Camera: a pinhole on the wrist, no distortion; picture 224 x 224 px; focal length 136.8 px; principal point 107.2 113.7 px. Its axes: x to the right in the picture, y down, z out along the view. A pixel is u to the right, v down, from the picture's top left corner.
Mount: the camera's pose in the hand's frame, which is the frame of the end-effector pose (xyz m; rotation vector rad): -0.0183 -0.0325 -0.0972 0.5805 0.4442 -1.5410
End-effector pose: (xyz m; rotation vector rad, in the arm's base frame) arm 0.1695 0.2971 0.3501 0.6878 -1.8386 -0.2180
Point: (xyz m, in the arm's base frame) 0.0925 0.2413 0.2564
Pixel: 30 120
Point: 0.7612 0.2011 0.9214
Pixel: behind the camera
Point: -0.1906 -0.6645 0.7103
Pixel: outside the picture
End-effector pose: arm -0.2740 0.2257 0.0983 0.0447 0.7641 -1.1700
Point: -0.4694 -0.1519 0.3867
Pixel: 130 161
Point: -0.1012 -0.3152 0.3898
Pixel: 43 205
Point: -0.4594 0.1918 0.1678
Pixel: 185 104
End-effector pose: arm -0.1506 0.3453 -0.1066 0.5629 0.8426 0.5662
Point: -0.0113 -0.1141 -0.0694
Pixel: 118 60
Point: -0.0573 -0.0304 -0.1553
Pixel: 140 70
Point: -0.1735 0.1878 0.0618
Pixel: outside the picture
